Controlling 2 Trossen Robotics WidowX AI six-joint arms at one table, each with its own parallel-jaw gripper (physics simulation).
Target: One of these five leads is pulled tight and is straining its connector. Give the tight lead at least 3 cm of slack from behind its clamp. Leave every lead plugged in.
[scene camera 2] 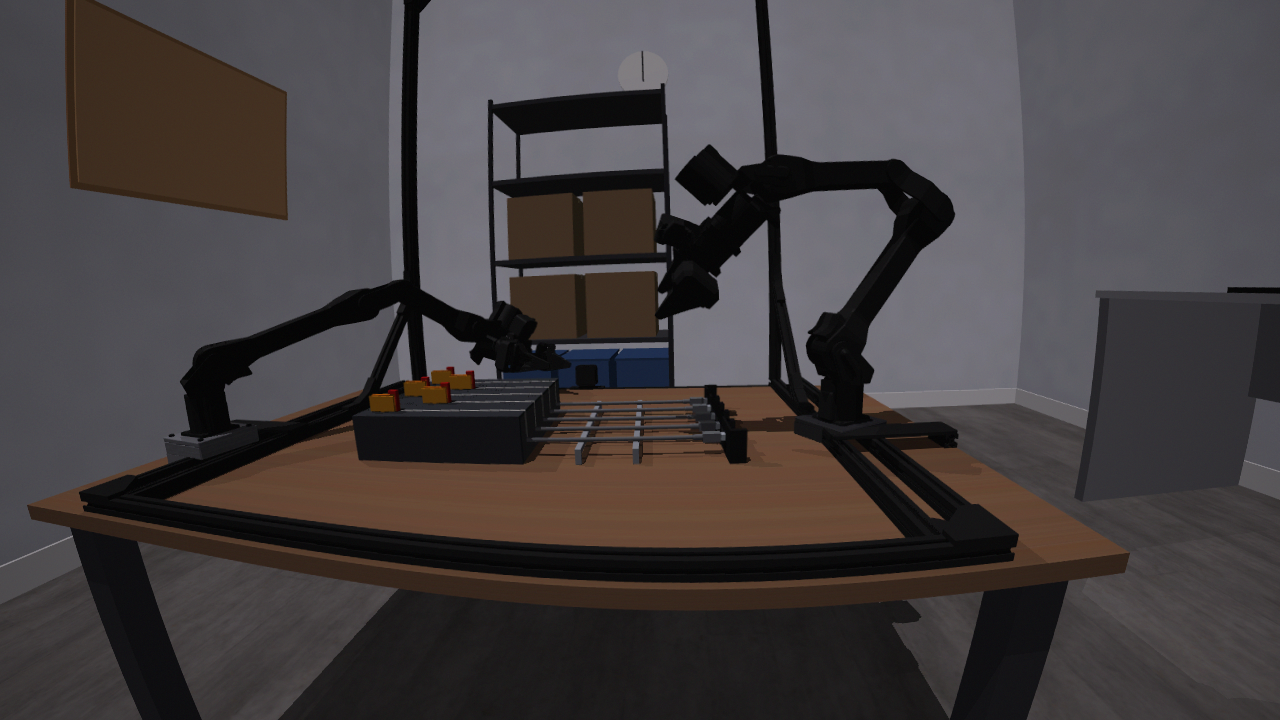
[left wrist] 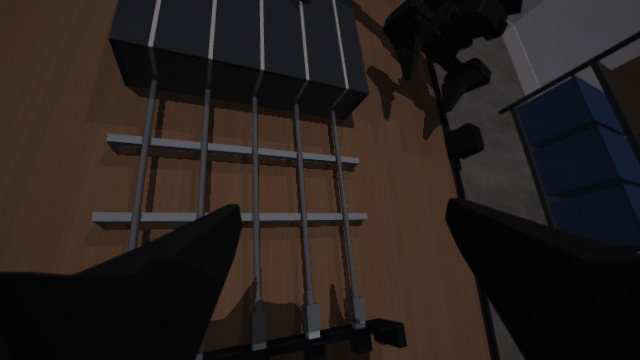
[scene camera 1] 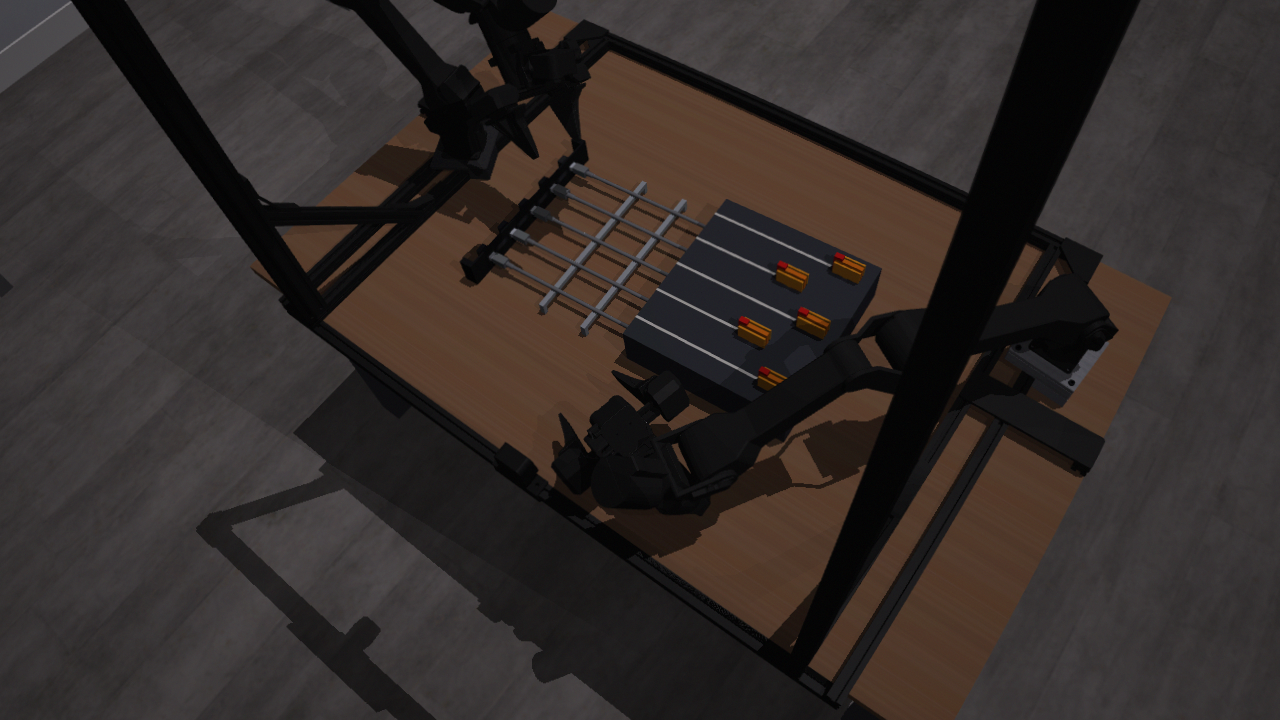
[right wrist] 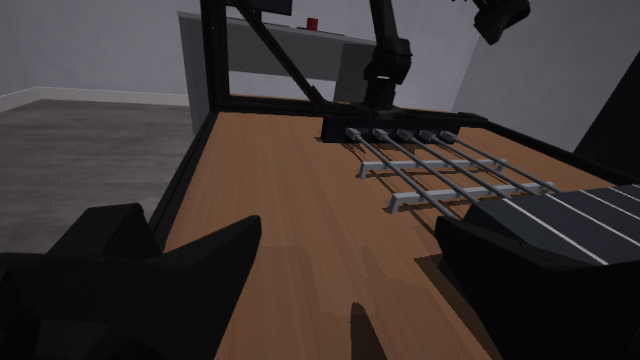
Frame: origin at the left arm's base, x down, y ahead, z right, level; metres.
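Where they show: left gripper, fingertip midpoint: (scene camera 2: 658,304) (left wrist: 344,211) (scene camera 1: 557,149) (right wrist: 476,21); right gripper, fingertip midpoint: (scene camera 2: 560,365) (left wrist: 429,96) (scene camera 1: 587,393) (right wrist: 347,224); left arm's base at its link origin: (scene camera 2: 840,418) (scene camera 1: 465,145) (right wrist: 376,106); right arm's base at its link origin: (scene camera 2: 210,431) (scene camera 1: 1059,345).
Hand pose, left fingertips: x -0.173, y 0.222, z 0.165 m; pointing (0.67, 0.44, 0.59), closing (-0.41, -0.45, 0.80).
Observation:
Each offset is from my left fingertips to the top centre of the thing. "spot": to the spot under its first point. Level surfaces: height alone.
Five grey leads @(spot: dx +0.185, dy +0.051, dz -0.014 m) (scene camera 1: 617,234) (left wrist: 255,190) (right wrist: 430,150) run from plugs in a black socket bar (scene camera 1: 477,263) (scene camera 2: 735,445) (right wrist: 332,129) over two grey rails (scene camera 1: 563,288) (left wrist: 170,145) onto a dark block (scene camera 1: 662,344) (scene camera 2: 438,437) (left wrist: 235,75). Orange clamps with red tops @(spot: dx +0.110, dy +0.329, dz +0.105 m) (scene camera 1: 791,276) (scene camera 2: 384,402) sit staggered on the block. All plugs look seated; I cannot tell which lead is tight. My left gripper (scene camera 1: 556,148) (scene camera 2: 660,277) (left wrist: 344,211) is open, high above the socket-bar end. My right gripper (scene camera 1: 588,395) (left wrist: 429,96) (right wrist: 347,224) is open and empty beside the block.
A black frame (scene camera 1: 769,116) (scene camera 2: 537,548) borders the wooden table @(dx +0.200 m) (scene camera 1: 429,331) (scene camera 2: 501,501). Its upright @(spot: dx -0.631, dy +0.370, dz +0.604 m) (scene camera 1: 1011,188) crosses the first scene view. The right forearm (scene camera 1: 814,380) partly hides the nearest clamp. A small black box @(spot: dx +0.145, dy +0.000, dz +0.397 m) (scene camera 1: 516,459) (left wrist: 466,141) stands at the table edge near the right gripper.

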